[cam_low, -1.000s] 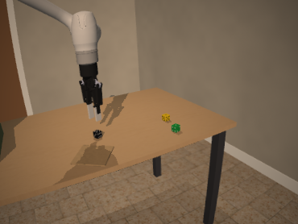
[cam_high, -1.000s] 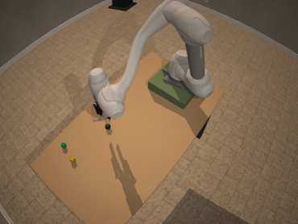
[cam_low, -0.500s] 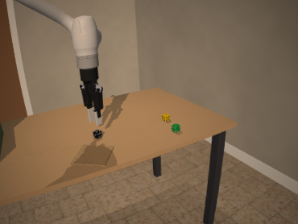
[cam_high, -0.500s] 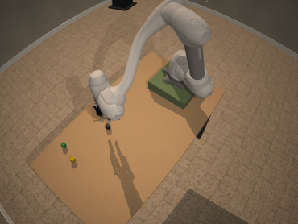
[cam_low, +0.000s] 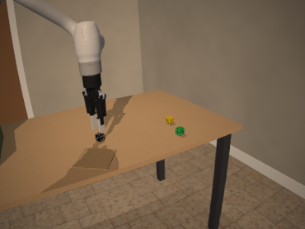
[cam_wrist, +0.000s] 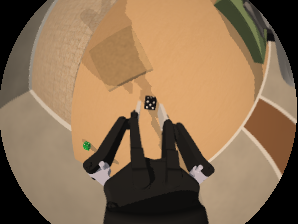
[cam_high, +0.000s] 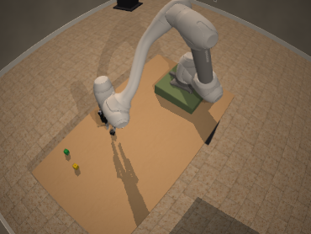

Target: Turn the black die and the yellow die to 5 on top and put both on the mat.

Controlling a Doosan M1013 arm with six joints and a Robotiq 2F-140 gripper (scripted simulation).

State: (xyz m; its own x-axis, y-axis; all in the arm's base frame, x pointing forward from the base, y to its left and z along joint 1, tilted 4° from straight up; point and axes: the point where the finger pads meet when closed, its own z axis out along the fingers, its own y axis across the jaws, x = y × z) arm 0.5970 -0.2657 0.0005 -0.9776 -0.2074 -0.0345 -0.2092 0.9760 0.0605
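Right now the black die is 70 mm below my hand. The rest, counted from my hand: mat (90 mm behind, 120 mm to the right, 80 mm below); then green die (290 mm ahead, 200 mm to the right, 70 mm below); then yellow die (350 mm ahead, 80 mm to the right, 70 mm below).
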